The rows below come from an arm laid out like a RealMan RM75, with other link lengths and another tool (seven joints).
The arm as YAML. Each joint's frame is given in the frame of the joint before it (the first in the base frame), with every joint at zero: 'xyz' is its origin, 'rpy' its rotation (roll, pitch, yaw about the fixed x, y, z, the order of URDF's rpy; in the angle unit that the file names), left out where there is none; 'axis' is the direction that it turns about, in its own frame. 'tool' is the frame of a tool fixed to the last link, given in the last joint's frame.
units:
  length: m
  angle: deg
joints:
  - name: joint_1
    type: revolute
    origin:
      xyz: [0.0, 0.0, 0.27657]
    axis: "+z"
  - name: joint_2
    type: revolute
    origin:
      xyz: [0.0, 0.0, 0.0]
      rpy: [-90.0, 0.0, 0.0]
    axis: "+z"
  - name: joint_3
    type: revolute
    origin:
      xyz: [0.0, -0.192, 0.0]
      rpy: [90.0, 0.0, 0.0]
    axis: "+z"
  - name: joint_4
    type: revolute
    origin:
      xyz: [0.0, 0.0, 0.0]
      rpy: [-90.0, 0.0, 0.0]
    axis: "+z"
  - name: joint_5
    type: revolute
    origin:
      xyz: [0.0, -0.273, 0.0]
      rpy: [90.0, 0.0, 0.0]
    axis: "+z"
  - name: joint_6
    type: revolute
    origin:
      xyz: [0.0, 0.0, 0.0]
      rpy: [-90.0, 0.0, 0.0]
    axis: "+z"
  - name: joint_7
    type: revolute
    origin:
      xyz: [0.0, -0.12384, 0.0]
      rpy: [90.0, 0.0, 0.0]
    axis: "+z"
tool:
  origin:
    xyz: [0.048, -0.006, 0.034]
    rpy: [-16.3, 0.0, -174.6]
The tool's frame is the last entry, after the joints.
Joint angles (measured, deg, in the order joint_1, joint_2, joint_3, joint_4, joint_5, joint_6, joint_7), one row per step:
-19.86 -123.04 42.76 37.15 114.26 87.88 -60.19
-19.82 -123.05 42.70 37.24 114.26 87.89 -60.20
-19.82 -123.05 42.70 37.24 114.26 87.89 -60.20
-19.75 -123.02 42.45 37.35 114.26 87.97 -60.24
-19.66 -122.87 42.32 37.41 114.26 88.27 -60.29
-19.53 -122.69 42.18 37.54 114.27 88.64 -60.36
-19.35 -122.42 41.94 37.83 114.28 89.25 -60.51
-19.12 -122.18 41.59 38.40 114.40 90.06 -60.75
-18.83 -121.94 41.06 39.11 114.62 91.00 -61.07
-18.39 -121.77 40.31 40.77 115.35 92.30 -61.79
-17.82 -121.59 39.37 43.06 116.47 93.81 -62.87
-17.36 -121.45 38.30 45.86 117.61 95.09 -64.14
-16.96 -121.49 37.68 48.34 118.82 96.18 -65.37
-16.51 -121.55 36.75 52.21 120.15 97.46 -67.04
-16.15 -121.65 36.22 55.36 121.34 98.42 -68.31
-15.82 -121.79 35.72 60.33 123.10 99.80 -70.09
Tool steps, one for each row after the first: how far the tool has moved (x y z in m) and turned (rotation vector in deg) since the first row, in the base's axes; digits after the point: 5 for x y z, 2 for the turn. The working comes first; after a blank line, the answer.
Tool pose at each row, in the base's axes (x y z in m, rotation vector in deg; the steps are taken from these numbers as rounded here):
-0.24933 0.31651 0.04288 -21.17 148.67 47.89
-0.24948 0.31657 0.04334 -21.17 148.64 48.01
-0.24948 0.31657 0.04334 -21.17 148.64 48.01
-0.25017 0.31663 0.04475 -21.31 148.49 48.31
-0.25085 0.31612 0.04638 -21.35 148.43 48.29
-0.25167 0.31550 0.04850 -21.36 148.38 48.27
-0.25264 0.31477 0.05215 -21.32 148.29 48.27
-0.25339 0.31395 0.05684 -21.16 148.22 48.27
-0.25451 0.31286 0.06245 -21.09 148.13 48.34
-0.25549 0.31182 0.07088 -20.76 148.48 48.50
-0.25701 0.31053 0.08151 -20.51 149.24 48.79
-0.25787 0.31079 0.09408 -20.10 150.17 49.78
-0.25785 0.31034 0.10274 -19.88 151.34 50.10
-0.25652 0.31116 0.11717 -19.15 152.82 51.52
-0.25495 0.31130 0.12758 -18.48 154.32 52.52
-0.25012 0.31214 0.14305 -16.76 156.85 54.12

-0.00015 0.00006 0.00046 0.08 0.01 0.02
-0.00015 0.00006 0.00046 0.08 0.01 0.02
-0.00084 0.00012 0.00187 0.30 -0.03 0.16
-0.00152 -0.00039 0.00350 0.30 -0.10 0.18
-0.00234 -0.00101 0.00562 0.30 -0.15 0.17
-0.00331 -0.00174 0.00927 0.34 -0.23 0.13
-0.00406 -0.00256 0.01396 0.38 -0.28 0.01
-0.00518 -0.00365 0.01957 0.47 -0.33 -0.04
-0.00616 -0.00469 0.02800 0.51 0.08 -0.18
-0.00768 -0.00598 0.03863 0.48 0.89 -0.17
-0.00854 -0.00572 0.05120 0.85 2.12 -0.09
-0.00852 -0.00617 0.05986 0.70 3.31 0.01
-0.00719 -0.00535 0.07429 1.20 5.22 0.06
-0.00562 -0.00521 0.08470 1.41 6.99 0.08
-0.00079 -0.00437 0.10017 1.79 10.03 -0.29

